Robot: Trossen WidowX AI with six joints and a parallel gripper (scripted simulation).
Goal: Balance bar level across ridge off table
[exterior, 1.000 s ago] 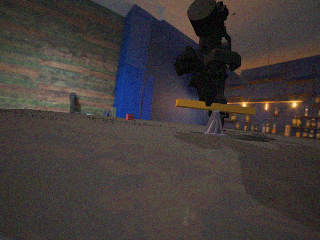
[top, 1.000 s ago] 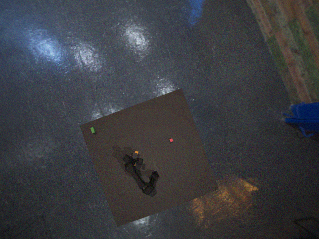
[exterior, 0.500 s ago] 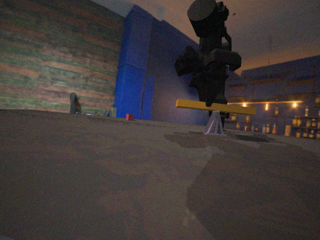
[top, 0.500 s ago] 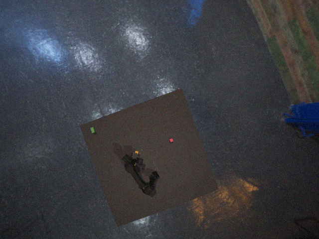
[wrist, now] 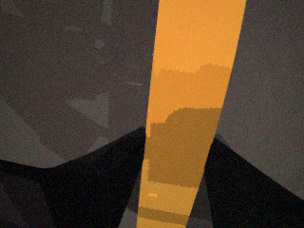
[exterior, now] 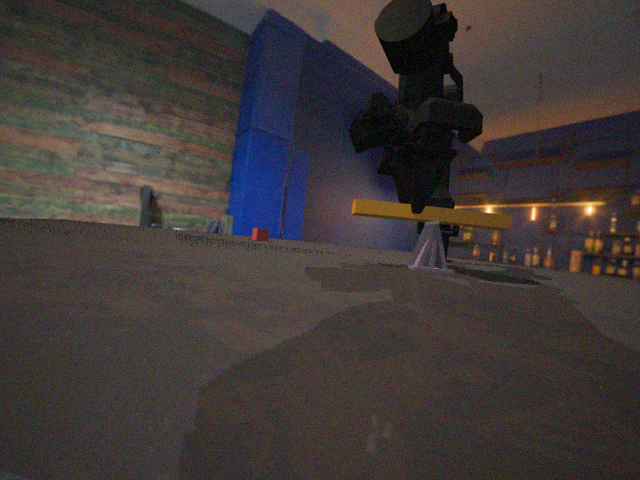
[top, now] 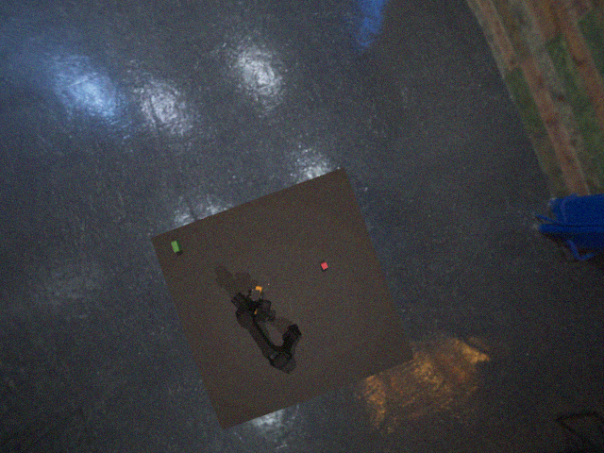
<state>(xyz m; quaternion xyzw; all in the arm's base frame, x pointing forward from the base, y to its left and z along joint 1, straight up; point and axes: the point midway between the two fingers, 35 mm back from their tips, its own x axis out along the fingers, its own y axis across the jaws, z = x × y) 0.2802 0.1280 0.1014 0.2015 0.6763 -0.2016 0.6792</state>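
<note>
My gripper tip is 20 mm past the yellow bar and 20 mm to the right of it. From my gripper tip the other things lie so: red block 40 mm ahead, 440 mm to the right, 50 mm below; green block 460 mm ahead, 370 mm to the left, 50 mm below.
</note>
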